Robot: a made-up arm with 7 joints. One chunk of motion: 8 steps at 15 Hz.
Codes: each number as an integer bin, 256 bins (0 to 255) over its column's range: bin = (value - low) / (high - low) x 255, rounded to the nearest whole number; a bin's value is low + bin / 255 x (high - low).
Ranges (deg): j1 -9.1..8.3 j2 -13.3..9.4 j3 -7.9..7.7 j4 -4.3..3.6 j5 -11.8..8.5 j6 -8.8..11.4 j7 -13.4..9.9
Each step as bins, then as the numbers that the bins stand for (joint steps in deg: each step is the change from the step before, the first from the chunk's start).
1 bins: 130 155 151 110 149 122 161
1 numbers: -0.229 0.498 1.338 -0.892 0.062 0.864 1.311
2 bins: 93 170 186 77 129 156 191
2 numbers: -2.754 1.833 3.479 -1.915 -1.531 3.558 4.052
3 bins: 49 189 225 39 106 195 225
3 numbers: -5.756 3.525 5.865 -3.092 -3.362 6.647 7.159
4 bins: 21 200 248 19 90 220 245
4 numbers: -7.667 4.504 7.272 -3.711 -4.635 8.627 8.986
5 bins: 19 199 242 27 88 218 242
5 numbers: -7.804 4.415 6.905 -3.464 -4.795 8.469 8.712
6 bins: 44 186 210 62 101 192 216
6 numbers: -6.098 3.258 4.947 -2.379 -3.760 6.409 6.336
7 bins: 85 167 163 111 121 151 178
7 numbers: -3.300 1.566 2.072 -0.861 -2.167 3.162 2.864
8 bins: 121 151 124 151 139 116 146
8 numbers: -0.844 0.142 -0.314 0.378 -0.735 0.389 -0.060
